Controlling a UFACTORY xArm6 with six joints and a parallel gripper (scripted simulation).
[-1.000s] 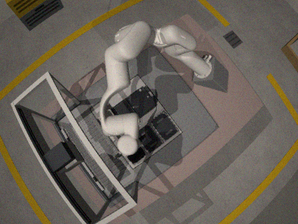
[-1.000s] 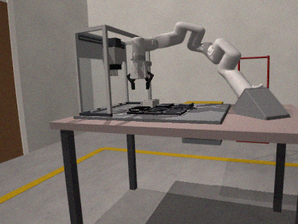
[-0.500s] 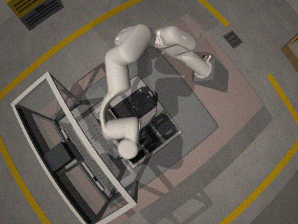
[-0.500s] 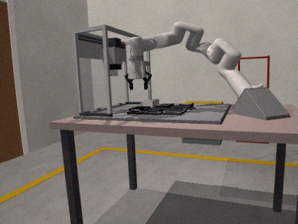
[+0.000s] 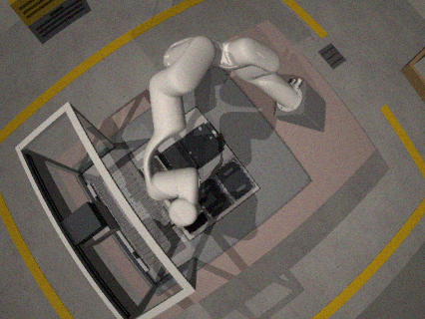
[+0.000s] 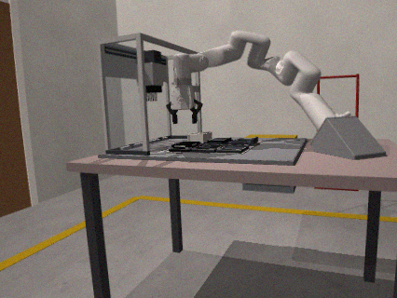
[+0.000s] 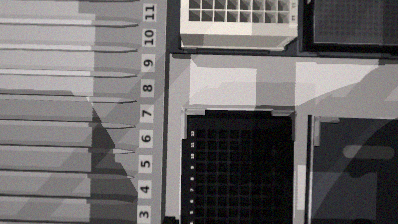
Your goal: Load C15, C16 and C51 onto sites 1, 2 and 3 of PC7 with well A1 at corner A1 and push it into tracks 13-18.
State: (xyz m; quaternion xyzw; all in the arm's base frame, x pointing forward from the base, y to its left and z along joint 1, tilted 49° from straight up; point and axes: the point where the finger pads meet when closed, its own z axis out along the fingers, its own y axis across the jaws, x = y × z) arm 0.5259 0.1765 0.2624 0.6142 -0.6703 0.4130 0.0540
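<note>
My hand is 100 mm above the black 96-well plate. The rest, counted from my hand: plate carrier PC7 (150 mm behind, 150 mm to the right, 110 mm below); pale well plate (40 mm behind, 180 mm to the right, 90 mm below); A1 mark (160 mm behind, 10 mm to the right, 110 mm below).
</note>
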